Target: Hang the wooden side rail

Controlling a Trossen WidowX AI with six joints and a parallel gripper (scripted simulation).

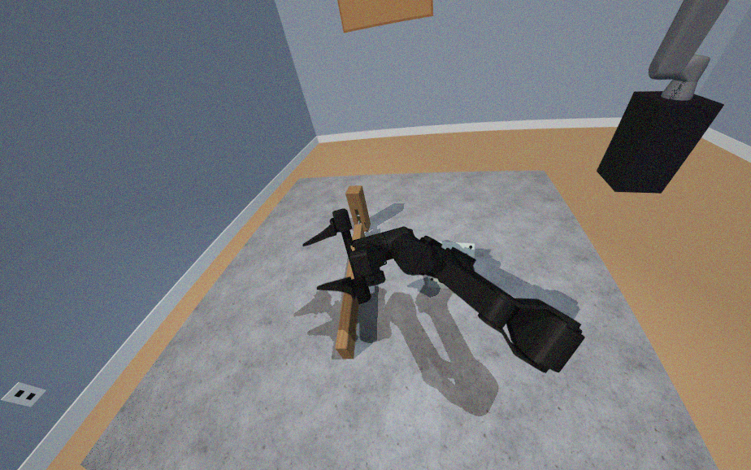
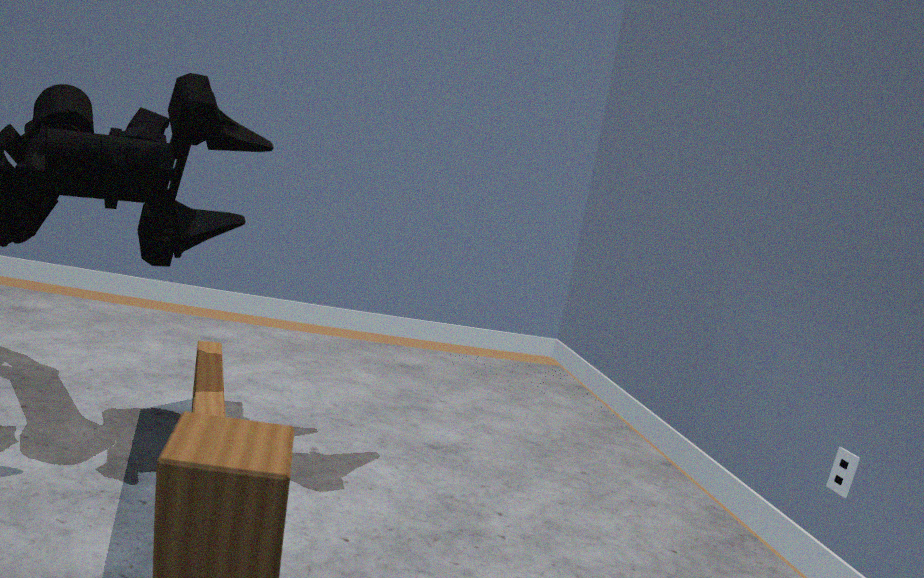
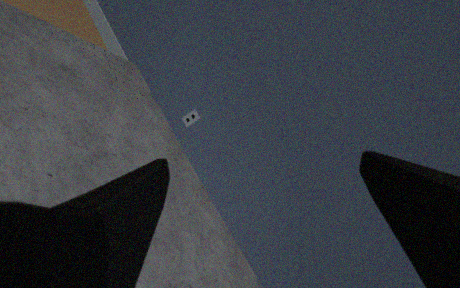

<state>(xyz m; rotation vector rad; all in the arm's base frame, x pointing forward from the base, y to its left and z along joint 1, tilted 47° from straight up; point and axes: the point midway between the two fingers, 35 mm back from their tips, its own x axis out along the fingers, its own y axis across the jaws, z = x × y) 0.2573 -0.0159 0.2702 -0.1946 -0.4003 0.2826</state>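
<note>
Now: gripper tip 60 mm short of the wooden headboard post, 410 mm to the left of it and 170 mm above it.
</note>
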